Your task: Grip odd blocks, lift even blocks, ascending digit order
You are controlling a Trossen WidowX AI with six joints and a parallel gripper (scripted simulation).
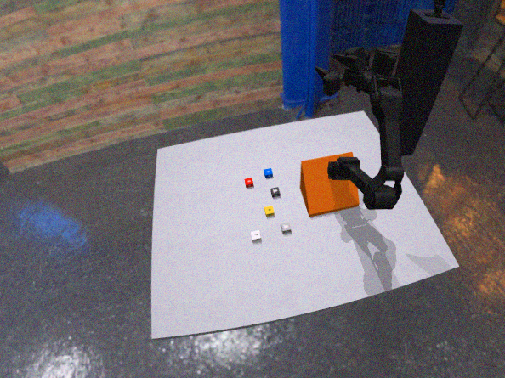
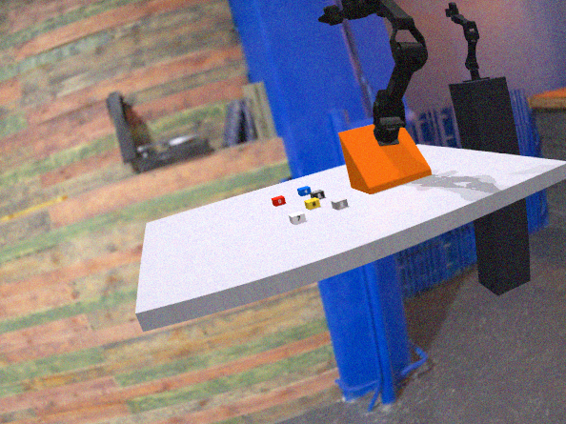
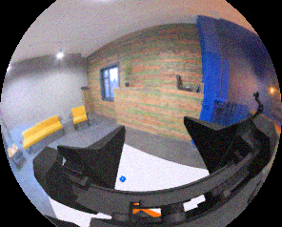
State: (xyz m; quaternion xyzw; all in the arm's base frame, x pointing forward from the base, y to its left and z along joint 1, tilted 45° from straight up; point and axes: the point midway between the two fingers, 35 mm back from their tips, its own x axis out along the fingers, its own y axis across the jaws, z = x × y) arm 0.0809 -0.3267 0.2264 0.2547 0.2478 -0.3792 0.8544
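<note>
My gripper tip is 290 mm short of the red block, 30 mm to the right of it and 510 mm above it. Also, from my gripper tip: blue block (200 mm ahead, 10 mm to the right, 510 mm below); then yellow block (210 mm ahead, 180 mm to the left, 510 mm below); then black block (180 mm ahead, 90 mm to the left, 510 mm below).
</note>
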